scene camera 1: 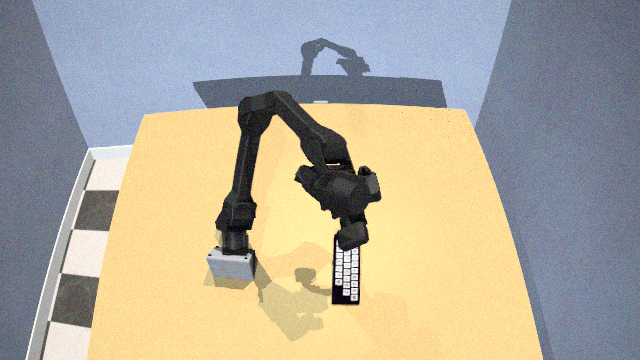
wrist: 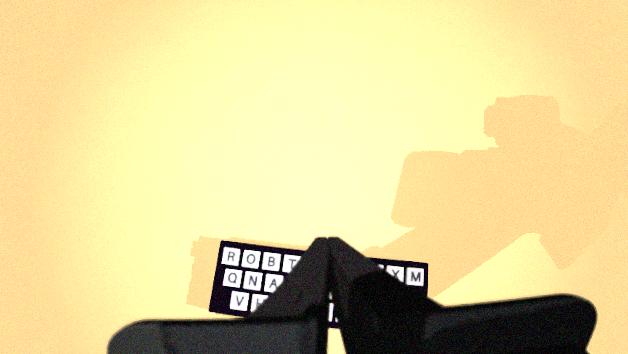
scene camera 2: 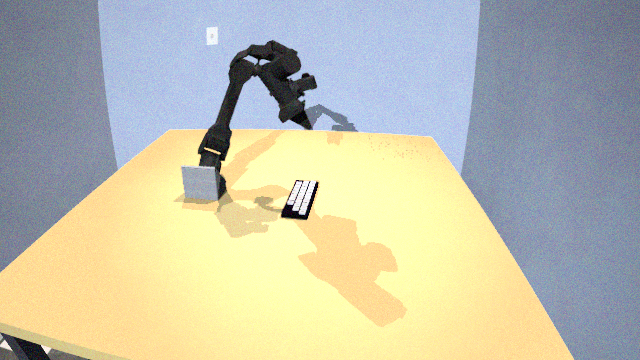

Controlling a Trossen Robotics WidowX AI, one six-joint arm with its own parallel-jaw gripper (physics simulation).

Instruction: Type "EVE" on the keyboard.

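Frame: origin at the arm's base, x left, y ahead, z down, level; centimetres.
Seen in the pictures: gripper, fingertip midpoint: (scene camera 1: 365,223) (wrist: 326,247) (scene camera 2: 310,128); arm's base, link origin: (scene camera 1: 234,252) (scene camera 2: 207,174).
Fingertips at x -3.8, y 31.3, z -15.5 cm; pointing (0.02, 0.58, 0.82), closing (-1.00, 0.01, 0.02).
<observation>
Offsets run from my fingertips to a thing's top centre. Level surfaces: height alone.
A black keyboard @(dx -0.2, dy -2.4, dz +19.7 cm) (scene camera 1: 346,299) (scene camera 2: 295,212) (wrist: 216,300) with white letter keys lies flat on the table. In the wrist view, the V key @(dx +7.8, dy -3.3, dz +19.7 cm) (wrist: 239,301) shows at the lower left of the keyboard; the R, O, B, T, Q, N, A, X and M keys also show. An E key cannot be made out; the fingers cover the middle keys. My gripper (scene camera 2: 310,128) (wrist: 326,247) is shut and empty. It hangs well above the keyboard, with its tips apart from the keys. In scene camera 1 the gripper body hides the keyboard's far end and the fingertips.
The arm rises from a grey base block (scene camera 1: 231,265) (scene camera 2: 200,183) left of the keyboard on the yellow table @(dz +21.4 cm) (scene camera 1: 450,250) (scene camera 2: 200,300). Shadows of the arm fall across the table. Blue walls stand behind and at the sides. A white outlet (scene camera 2: 212,36) is on the back wall.
</observation>
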